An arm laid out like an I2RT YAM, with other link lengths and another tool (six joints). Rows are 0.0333 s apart.
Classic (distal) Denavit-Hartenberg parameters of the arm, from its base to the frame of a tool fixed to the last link. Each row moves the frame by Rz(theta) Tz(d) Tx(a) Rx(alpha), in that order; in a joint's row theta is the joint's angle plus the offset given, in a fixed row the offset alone. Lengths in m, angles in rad.
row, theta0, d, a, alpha
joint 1, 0, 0.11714, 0.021, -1.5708
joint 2, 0, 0, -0.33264, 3.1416
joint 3, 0.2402, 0, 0.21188, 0
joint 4, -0.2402, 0.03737, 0.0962, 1.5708
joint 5, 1.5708, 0.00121, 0, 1.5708
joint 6, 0.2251, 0.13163, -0.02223, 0.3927
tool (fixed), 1.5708, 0.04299, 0, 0
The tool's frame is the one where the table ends.
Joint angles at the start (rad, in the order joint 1, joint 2, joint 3, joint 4, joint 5, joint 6): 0.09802, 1.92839, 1.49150, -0.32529, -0.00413, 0.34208
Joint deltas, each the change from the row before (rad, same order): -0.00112, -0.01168, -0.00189, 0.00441, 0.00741, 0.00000; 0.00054, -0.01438, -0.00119, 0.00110, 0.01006, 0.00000; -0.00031, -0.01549, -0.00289, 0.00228, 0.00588, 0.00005; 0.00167, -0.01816, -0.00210, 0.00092, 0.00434, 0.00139
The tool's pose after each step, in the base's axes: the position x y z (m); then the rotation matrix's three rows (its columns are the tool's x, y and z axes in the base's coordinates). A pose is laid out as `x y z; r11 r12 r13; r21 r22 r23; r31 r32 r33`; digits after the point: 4 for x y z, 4 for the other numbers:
0.5550 0.0258 0.2268; -0.2950 0.2841 0.9123; 0.4688 0.8750 -0.1209; -0.8326 0.3920 -0.3913
0.5535 0.0242 0.2341; -0.2793 0.2843 0.9171; 0.4662 0.8752 -0.1293; -0.8394 0.3915 -0.3770
0.5516 0.0228 0.2416; -0.2643 0.2825 0.9221; 0.4655 0.8748 -0.1346; -0.8446 0.3937 -0.3627
0.5491 0.0227 0.2505; -0.2487 0.2779 0.9278; 0.4661 0.8741 -0.1369; -0.8491 0.3984 -0.3469

